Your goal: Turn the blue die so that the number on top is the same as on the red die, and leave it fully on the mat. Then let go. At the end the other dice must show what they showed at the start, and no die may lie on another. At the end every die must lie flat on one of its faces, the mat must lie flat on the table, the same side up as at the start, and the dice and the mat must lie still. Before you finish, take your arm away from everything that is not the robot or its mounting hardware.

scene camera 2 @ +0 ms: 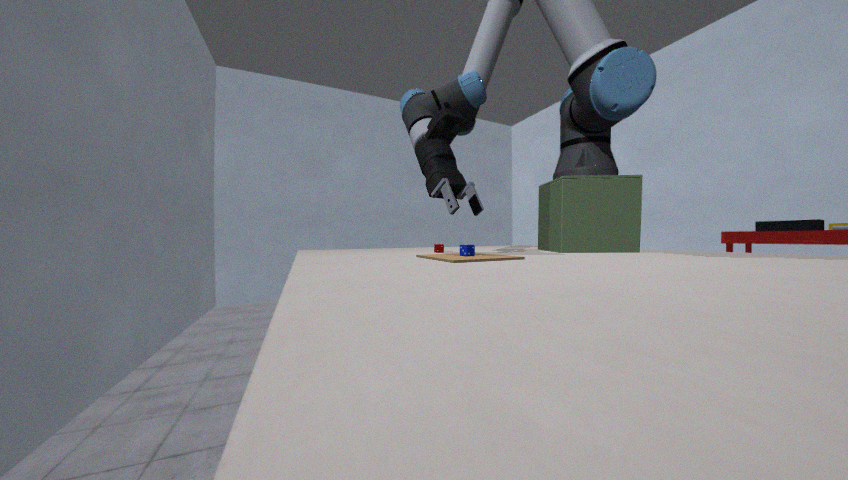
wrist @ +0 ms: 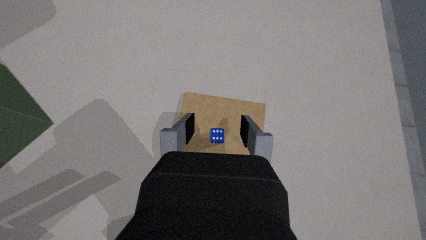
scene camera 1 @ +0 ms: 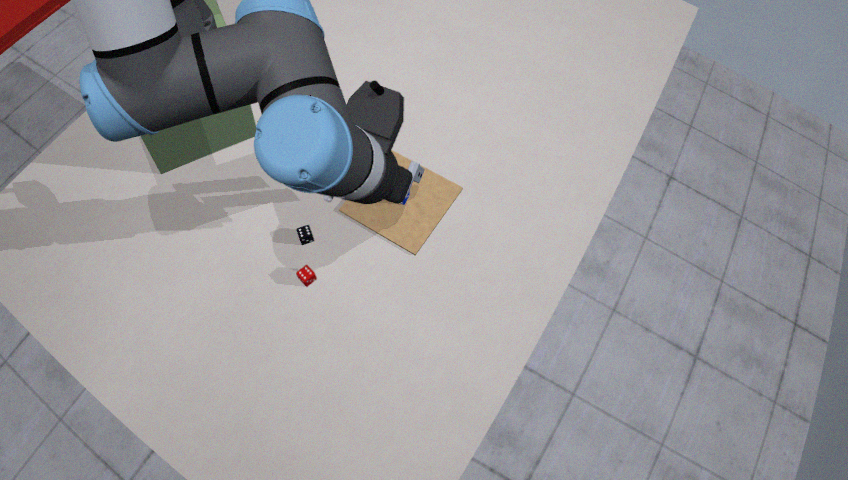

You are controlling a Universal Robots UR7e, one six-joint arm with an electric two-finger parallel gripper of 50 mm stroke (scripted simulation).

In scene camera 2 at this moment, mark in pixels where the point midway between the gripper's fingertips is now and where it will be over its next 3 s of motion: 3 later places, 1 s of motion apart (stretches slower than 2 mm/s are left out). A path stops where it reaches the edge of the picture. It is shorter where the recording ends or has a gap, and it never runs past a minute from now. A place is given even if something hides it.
The gripper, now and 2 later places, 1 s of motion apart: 467, 211; 467, 212; 467, 187
